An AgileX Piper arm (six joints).
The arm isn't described. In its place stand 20 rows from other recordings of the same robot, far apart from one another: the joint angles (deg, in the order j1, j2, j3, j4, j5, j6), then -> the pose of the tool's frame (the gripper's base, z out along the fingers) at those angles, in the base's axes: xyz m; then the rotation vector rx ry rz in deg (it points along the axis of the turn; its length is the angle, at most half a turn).
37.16 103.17 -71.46 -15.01 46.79 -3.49 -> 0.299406 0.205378 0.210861 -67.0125 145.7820 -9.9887
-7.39 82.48 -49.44 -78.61 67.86 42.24 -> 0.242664 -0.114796 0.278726 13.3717 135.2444 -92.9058
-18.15 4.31 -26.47 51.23 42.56 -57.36 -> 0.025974 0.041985 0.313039 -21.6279 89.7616 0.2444
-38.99 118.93 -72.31 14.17 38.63 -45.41 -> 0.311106 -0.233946 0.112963 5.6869 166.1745 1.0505
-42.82 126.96 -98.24 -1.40 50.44 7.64 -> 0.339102 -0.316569 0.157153 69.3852 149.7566 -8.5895
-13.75 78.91 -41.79 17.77 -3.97 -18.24 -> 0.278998 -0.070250 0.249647 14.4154 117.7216 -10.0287
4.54 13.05 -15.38 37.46 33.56 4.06 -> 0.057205 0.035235 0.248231 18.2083 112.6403 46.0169
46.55 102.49 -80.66 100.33 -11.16 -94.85 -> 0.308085 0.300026 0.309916 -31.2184 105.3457 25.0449
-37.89 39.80 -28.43 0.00 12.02 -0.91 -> 0.115021 -0.089509 0.298734 34.8567 104.2362 -26.3333
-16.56 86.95 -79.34 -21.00 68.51 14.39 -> 0.283437 -0.115938 0.337096 36.4050 154.8669 -29.7038
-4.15 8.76 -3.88 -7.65 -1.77 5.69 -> 0.068277 -0.004579 0.229639 1.5003 88.1486 -4.6706
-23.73 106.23 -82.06 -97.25 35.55 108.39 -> 0.374529 -0.221974 0.303755 53.2765 90.2986 -41.8972
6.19 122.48 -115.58 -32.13 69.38 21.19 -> 0.467375 0.005128 0.280983 11.1442 150.3962 -36.0004
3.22 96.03 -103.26 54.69 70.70 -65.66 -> 0.343897 0.089544 0.432224 -65.3555 102.4240 37.9280
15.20 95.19 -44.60 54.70 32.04 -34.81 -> 0.268769 0.113852 0.162372 -7.6304 157.4913 43.6046
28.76 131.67 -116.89 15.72 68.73 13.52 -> 0.415079 0.254023 0.201280 -16.5247 171.8371 27.7671
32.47 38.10 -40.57 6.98 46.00 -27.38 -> 0.095691 0.070320 0.325812 -61.7493 112.7438 11.0047
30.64 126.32 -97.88 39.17 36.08 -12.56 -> 0.402722 0.277891 0.180696 -22.3564 147.4469 47.5331
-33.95 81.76 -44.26 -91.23 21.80 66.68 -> 0.223913 -0.191477 0.247030 24.0785 126.9151 -56.3996
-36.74 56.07 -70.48 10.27 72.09 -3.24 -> 0.136101 -0.082330 0.411857 40.5859 135.4598 -3.7202
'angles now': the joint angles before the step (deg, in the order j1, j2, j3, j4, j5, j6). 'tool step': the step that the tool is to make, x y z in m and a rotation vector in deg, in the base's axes. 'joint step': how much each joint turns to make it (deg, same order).
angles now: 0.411 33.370 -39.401 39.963 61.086 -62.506
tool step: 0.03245 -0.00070 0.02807 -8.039 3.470 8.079
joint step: 0.003 11.747 -11.388 -3.834 8.318 -6.027
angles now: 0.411 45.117 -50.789 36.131 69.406 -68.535
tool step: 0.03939 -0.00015 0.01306 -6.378 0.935 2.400
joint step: 2.526 9.714 -8.144 -5.880 0.155 -1.126
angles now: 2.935 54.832 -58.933 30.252 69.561 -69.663
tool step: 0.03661 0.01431 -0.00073 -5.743 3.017 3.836
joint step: 6.055 9.224 -6.378 -6.261 -0.001 1.764
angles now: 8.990 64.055 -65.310 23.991 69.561 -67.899
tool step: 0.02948 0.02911 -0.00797 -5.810 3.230 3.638
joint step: 8.241 8.523 -5.615 -6.952 0.001 4.745
